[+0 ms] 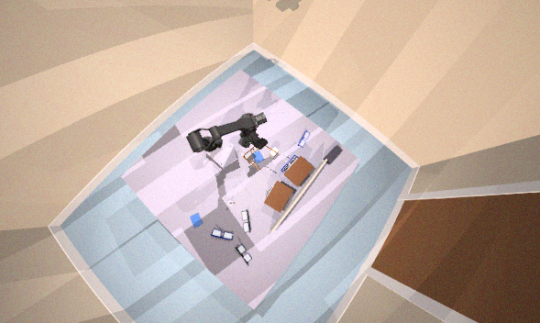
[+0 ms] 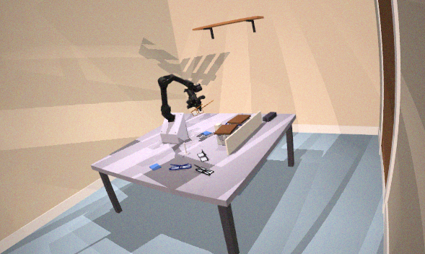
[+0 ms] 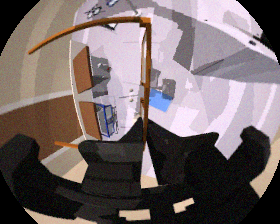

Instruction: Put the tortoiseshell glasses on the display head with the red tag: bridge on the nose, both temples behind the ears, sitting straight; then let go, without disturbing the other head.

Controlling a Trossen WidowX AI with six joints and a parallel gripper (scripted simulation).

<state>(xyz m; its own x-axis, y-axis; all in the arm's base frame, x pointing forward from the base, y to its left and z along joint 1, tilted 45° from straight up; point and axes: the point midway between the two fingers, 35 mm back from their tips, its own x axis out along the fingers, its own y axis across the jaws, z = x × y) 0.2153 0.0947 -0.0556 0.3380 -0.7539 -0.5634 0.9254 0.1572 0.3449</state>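
My gripper tip is 250 mm short of the display head, 160 mm to the left of it and 140 mm above it. From my gripper tip the other things lie so: long beige board 390 mm ahead, 140 mm below, 60 mm to the right; small stand 370 mm to the right, 170 mm below, 40 mm ahead; white cube 170 mm below, 90 mm to the left, 80 mm ahead.
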